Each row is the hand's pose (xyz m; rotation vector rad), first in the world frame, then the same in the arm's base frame.
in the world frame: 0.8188 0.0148 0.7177 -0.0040 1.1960 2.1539
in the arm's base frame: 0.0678 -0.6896 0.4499 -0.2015 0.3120 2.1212
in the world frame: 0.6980 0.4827 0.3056 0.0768 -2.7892 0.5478
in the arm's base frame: 0.1584 -0.0708 0.3394 0.1334 2.9470 0.2469
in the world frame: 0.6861 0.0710 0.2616 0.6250 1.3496 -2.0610
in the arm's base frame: 0.1721 -0.3978 0.0855 1.3831 1.5814 -1.4696
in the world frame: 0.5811 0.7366 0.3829 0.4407 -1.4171 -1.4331
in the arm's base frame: 0.0170 0.1386 0.4817 1.1235 -1.4350 -1.9089
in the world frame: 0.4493 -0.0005 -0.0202 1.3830 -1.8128 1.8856
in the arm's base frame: 0.1017 -0.2693 -0.2597 -0.7632 2.2734 -1.5435
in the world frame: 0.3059 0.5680 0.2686 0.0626 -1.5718 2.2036
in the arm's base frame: -0.1673 0.1166 0.1941 -0.4426 -2.3288 1.7087
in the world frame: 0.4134 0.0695 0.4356 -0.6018 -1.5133 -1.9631
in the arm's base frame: -0.1507 -0.4116 0.1008 0.0223 -1.1196 -2.6190
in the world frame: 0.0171 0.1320 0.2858 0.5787 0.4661 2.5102
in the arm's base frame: -0.4254 -0.1903 -0.1420 0.1475 -0.4326 2.5198
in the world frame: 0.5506 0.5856 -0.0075 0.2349 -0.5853 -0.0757
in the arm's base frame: 0.1803 0.1983 0.0997 0.7551 -1.0685 -0.3130
